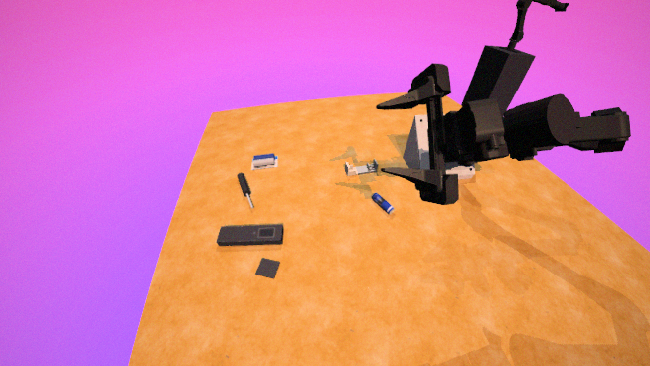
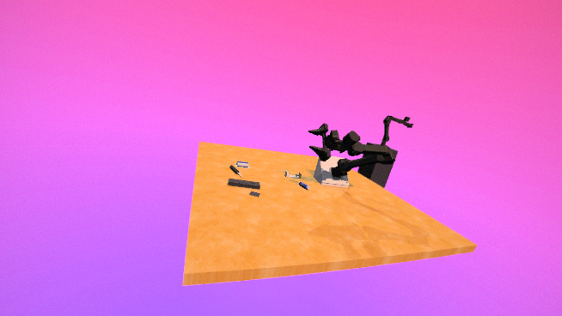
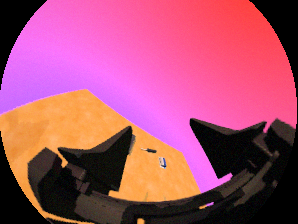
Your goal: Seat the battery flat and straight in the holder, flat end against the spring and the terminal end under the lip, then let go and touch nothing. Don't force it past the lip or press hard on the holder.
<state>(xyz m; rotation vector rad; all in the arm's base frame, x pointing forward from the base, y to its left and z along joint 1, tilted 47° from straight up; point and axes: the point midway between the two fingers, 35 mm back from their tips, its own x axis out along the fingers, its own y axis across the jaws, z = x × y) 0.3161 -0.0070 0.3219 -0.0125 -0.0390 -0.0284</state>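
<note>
Right now my gripper tip is 29 cm above the battery, 12 cm to the left of it and 10 cm past it. From my gripper tip the other things lie so: dark square: 30 cm below, 21 cm ahead, 2 cm to the left; then black remote: 29 cm below, 25 cm ahead, 7 cm to the right; then black screwdriver: 29 cm below, 28 cm ahead, 22 cm to the right.
</note>
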